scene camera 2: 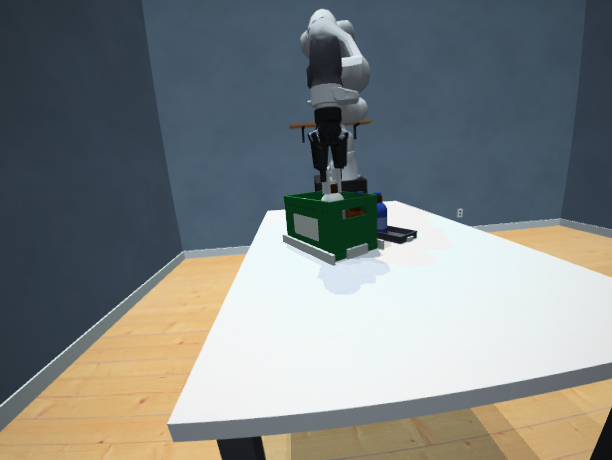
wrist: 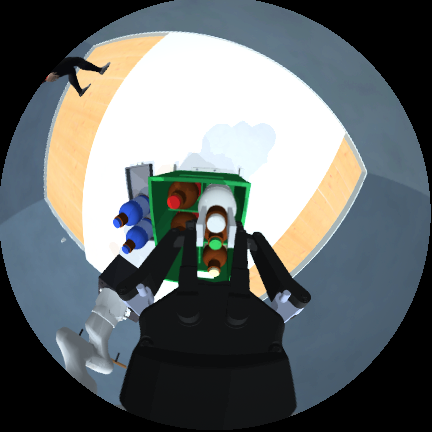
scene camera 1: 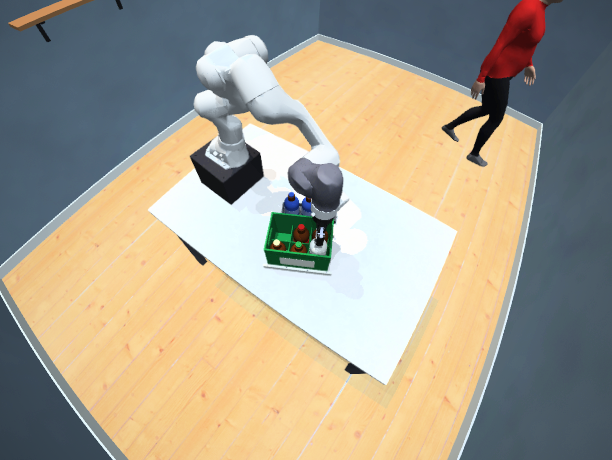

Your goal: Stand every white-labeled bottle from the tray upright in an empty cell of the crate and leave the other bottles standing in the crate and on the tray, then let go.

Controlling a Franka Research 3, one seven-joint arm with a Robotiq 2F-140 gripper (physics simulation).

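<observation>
The white-labeled bottle (scene camera 1: 318,248) (scene camera 2: 332,198) (wrist: 217,196) is upright in the front right cell of the green crate (scene camera 1: 272,258) (scene camera 2: 352,232) as scene camera 1 shows it. Its shoulder is near rim height; its base is hidden. My gripper (scene camera 1: 320,234) (scene camera 2: 332,182) (wrist: 216,214) is shut on its neck. Brown bottles with red (scene camera 1: 301,234) (wrist: 183,196), green (scene camera 1: 298,246) (wrist: 215,244) and cream caps (scene camera 1: 278,245) (wrist: 214,260) stand in other cells, another beside the gripper. The back left cell is empty. Two blue bottles (scene camera 1: 291,203) (wrist: 131,212) stand on the tray (scene camera 2: 395,238).
The crate stands on the white table (scene camera 1: 390,270) (scene camera 2: 425,340) between low grey strips (scene camera 1: 300,270) (scene camera 2: 307,249). The blue bottles and tray are close behind it. The arm's black base block (scene camera 1: 230,180) is at the table's back left. A person (scene camera 1: 512,45) is on the floor beyond the table.
</observation>
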